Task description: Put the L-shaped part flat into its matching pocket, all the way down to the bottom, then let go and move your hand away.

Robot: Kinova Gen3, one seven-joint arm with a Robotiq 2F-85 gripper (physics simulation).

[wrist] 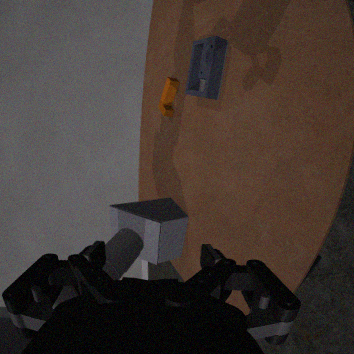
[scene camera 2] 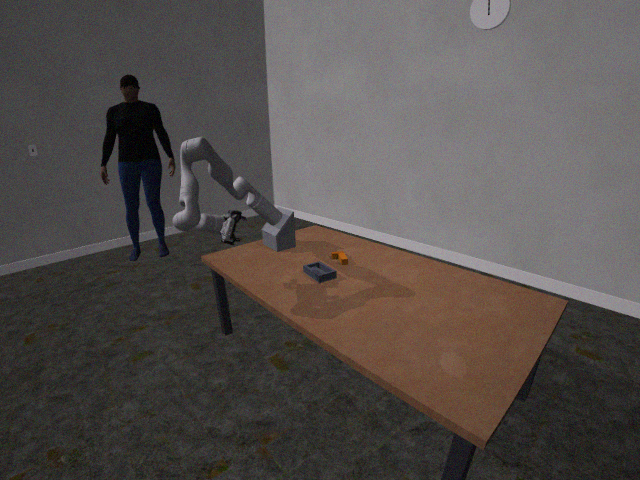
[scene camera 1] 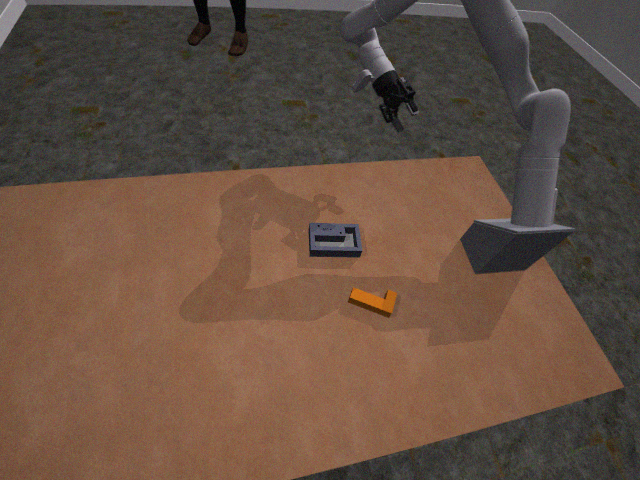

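Pixels of known places: gripper, fingertip midpoint: (wrist: 152,253) (scene camera 2: 242,229) (scene camera 1: 408,123); arm's base at its link origin: (wrist: 130,240) (scene camera 2: 276,218) (scene camera 1: 529,224).
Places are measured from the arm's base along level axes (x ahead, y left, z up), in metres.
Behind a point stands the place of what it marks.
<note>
The orange L-shaped part (scene camera 1: 370,300) @[z -0.126, x 0.445, y 0.096 m] (scene camera 2: 343,258) @[z -0.126, x 0.474, y 0.069 m] (wrist: 169,93) @[z -0.137, x 0.440, y 0.078 m] lies flat on the table, apart from the pocket block. The blue-grey block (scene camera 1: 334,253) @[z -0.135, x 0.502, y -0.055 m] (scene camera 2: 327,277) @[z -0.138, x 0.560, y -0.111 m] (wrist: 216,75) @[z -0.138, x 0.467, y -0.140 m] with the L-shaped pocket sits on the table; in scene camera 1 it is above and a little left of the part. The light pocket floor shows and no part is in it. My gripper (scene camera 1: 406,118) @[z 0.065, x 0.254, y -0.336 m] (scene camera 2: 239,229) @[z 0.065, x 0.254, y -0.336 m] (wrist: 152,253) @[z 0.065, x 0.254, y -0.336 m] is open and empty. It hangs high, beyond the table's edge on the far side in scene camera 1, well away from part and block.
The wooden table (scene camera 1: 155,361) @[z -0.155, x 0.951, y 0.156 m] (scene camera 2: 439,335) @[z -0.155, x 1.116, y -0.124 m] (wrist: 260,165) @[z -0.155, x 0.305, y -0.267 m] carries the grey wedge-shaped arm base (scene camera 1: 509,250) @[z -0.030, x 0.075, y 0.054 m] (scene camera 2: 279,235) @[z -0.065, x 0.100, y -0.049 m] (wrist: 170,235) @[z -0.105, x 0.040, y -0.066 m] near one end. The arm's shadow falls across the part and around the block. A person (scene camera 2: 138,139) stands on the floor behind the arm.
</note>
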